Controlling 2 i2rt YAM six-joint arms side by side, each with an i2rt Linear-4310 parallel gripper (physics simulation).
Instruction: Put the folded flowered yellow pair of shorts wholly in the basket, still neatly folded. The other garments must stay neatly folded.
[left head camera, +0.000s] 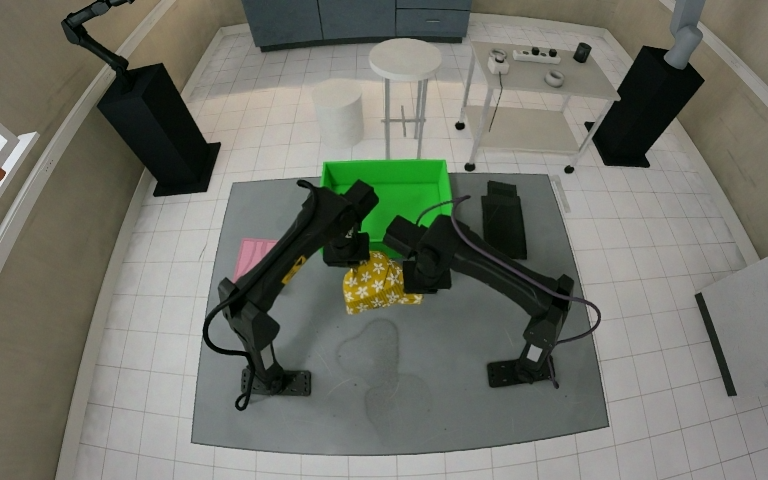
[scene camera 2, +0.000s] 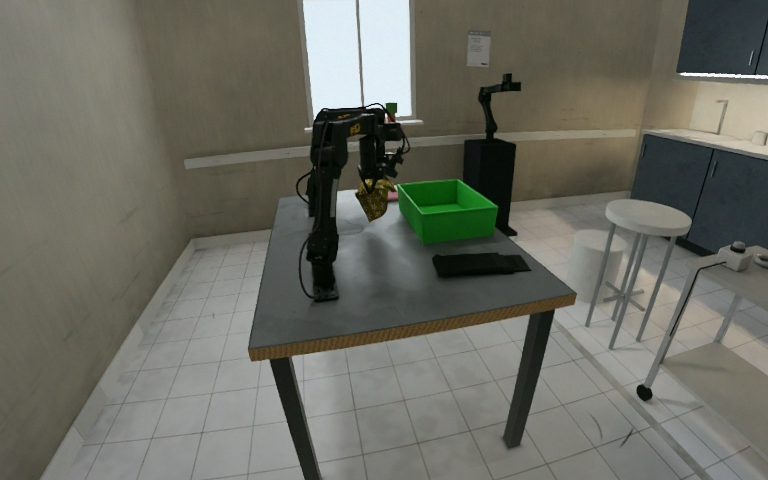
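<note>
The flowered yellow shorts (left head camera: 376, 288) (scene camera 2: 372, 203) hang in the air above the table, at the near side of the green basket (left head camera: 385, 164) (scene camera 2: 461, 226), and sag below the grippers. My left gripper (left head camera: 348, 257) is shut on their left upper part. My right gripper (left head camera: 427, 280) (scene camera 2: 370, 182) is shut on their right part. The fingertips are hidden under the wrists in the left head camera. The pink garment (left head camera: 253, 254) (scene camera 2: 393, 196) lies folded at the left, partly behind my left arm. The black garment (left head camera: 504, 226) (scene camera 2: 472, 264) lies folded right of the basket.
The basket stands at the far edge of the grey table (left head camera: 453, 407) (scene camera 2: 385, 305), with walls on all sides. Both forearms reach in toward its near wall. A round stool (left head camera: 404, 56) (scene camera 2: 648, 216) and a trolley (left head camera: 481, 121) stand beyond the table.
</note>
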